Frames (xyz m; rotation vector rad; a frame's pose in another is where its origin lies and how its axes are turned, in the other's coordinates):
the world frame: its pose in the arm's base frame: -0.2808 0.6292 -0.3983 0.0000 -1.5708 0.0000
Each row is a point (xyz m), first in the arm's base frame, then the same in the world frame.
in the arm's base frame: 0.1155 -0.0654 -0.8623
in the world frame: -0.4640 -0.6946 -0.3963
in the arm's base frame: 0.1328 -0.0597 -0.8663
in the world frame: -0.4680 -0.6889 -0.4136
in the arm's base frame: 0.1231 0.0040 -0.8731
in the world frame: -0.4748 -0.6252 -0.4039
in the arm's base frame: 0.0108 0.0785 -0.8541
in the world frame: -0.4558 -0.5507 -0.2916
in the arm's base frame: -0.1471 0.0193 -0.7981
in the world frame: -0.3998 -0.6099 -0.1337
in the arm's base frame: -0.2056 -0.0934 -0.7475
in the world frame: -0.3492 -0.7226 -0.0752
